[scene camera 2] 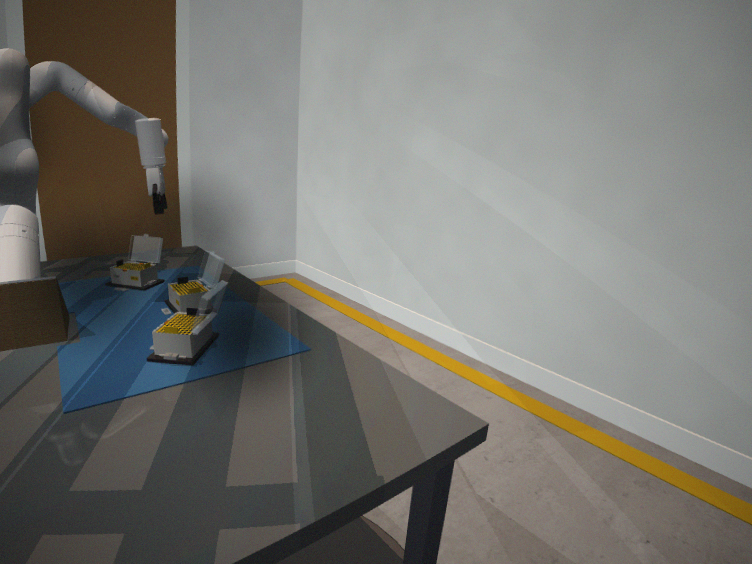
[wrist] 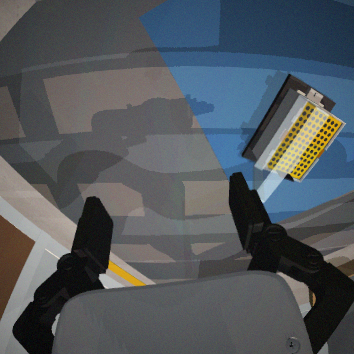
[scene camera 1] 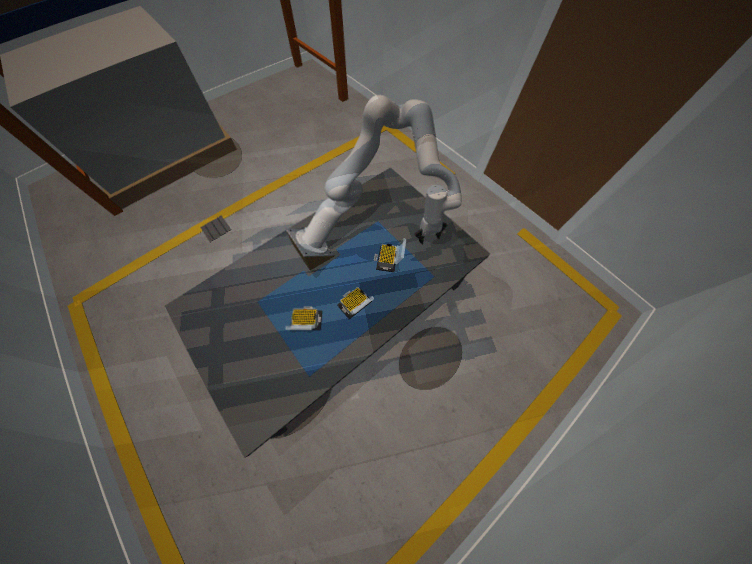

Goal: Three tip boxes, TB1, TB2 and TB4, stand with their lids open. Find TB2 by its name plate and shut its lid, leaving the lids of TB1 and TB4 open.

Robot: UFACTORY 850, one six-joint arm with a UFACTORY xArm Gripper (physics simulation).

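Three white tip boxes with yellow racks stand on dark bases, lids open; their name plates are unreadable, so I cannot tell which is TB2. The far box (scene camera 1: pixel 385 255) (scene camera 2: pixel 131 275) (wrist: pixel 306 142) has its clear lid (scene camera 1: pixel 403 250) (scene camera 2: pixel 146 249) (wrist: pixel 272 186) upright. The middle box (scene camera 1: pixel 354 299) (scene camera 2: pixel 186 295) has its lid (scene camera 2: pixel 212 268) raised. The third box (scene camera 1: pixel 304 316) (scene camera 2: pixel 181 335) has its lid (scene camera 1: pixel 301 328) (scene camera 2: pixel 210 301) tilted back. My gripper (scene camera 1: pixel 432 237) (scene camera 2: pixel 159 209) (wrist: pixel 165 198) is open and empty, pointing down above the table, beyond the far box's lid side, touching no box.
The boxes stand on a blue mat (scene camera 1: pixel 311 358) (scene camera 2: pixel 267 347) (wrist: pixel 187 75) on the dark table (scene camera 1: pixel 242 418) (scene camera 2: pixel 425 418). The arm's base (scene camera 1: pixel 311 241) is at the table's back edge. A large grey cabinet (scene camera 1: pixel 121 115) stands off behind the table.
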